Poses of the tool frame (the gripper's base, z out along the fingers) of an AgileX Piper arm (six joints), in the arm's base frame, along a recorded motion.
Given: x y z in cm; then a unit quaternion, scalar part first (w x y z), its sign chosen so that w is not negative.
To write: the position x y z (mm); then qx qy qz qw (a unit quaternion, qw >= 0). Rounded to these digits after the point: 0 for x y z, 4 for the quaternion.
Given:
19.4 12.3 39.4 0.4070 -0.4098 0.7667 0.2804
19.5 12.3 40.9 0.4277 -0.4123 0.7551 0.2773
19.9 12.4 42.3 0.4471 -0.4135 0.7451 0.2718
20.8 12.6 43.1 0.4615 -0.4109 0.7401 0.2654
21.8 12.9 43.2 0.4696 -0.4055 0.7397 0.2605
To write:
194 123 394 -0.4098 0.7667 0.2804 0.4070
195 123 409 -0.4123 0.7551 0.2773 0.4277
199 124 423 -0.4135 0.7451 0.2718 0.4471
208 126 431 -0.4109 0.7401 0.2654 0.4615
218 129 432 -0.4055 0.7397 0.2605 0.4696

